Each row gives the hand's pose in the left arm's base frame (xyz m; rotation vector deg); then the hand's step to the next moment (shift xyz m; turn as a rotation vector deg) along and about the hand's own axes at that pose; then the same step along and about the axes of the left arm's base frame.
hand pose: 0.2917 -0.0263 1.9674 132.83 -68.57 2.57
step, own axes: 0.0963 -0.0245 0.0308 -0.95 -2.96 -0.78
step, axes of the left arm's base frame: 0.0710 -0.0750 -0.0121 1.85 2.47 -0.87
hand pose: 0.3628 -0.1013 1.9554 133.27 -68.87 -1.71
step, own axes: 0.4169 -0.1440 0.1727 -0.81 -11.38 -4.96
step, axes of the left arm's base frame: 0.3187 -0.3265 -0.1271 9.34 8.16 -1.04
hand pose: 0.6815 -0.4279 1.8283 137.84 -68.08 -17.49
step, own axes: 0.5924 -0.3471 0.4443 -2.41 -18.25 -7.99
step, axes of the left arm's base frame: 0.4333 -0.4118 -0.5582 14.31 13.97 -1.63
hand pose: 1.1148 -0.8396 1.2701 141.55 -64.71 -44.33
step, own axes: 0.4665 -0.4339 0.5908 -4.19 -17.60 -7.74
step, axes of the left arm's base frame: 0.1619 -0.1160 -0.8457 12.81 14.91 -0.90
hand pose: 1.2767 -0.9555 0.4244 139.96 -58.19 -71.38
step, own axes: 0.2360 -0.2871 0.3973 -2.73 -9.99 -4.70
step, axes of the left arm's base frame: -0.0759 0.0995 -0.5294 7.37 8.66 -0.10
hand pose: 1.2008 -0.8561 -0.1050 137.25 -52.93 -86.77
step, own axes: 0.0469 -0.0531 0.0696 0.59 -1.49 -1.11
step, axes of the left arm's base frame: -0.0241 0.0281 -0.0922 1.75 0.64 -0.58
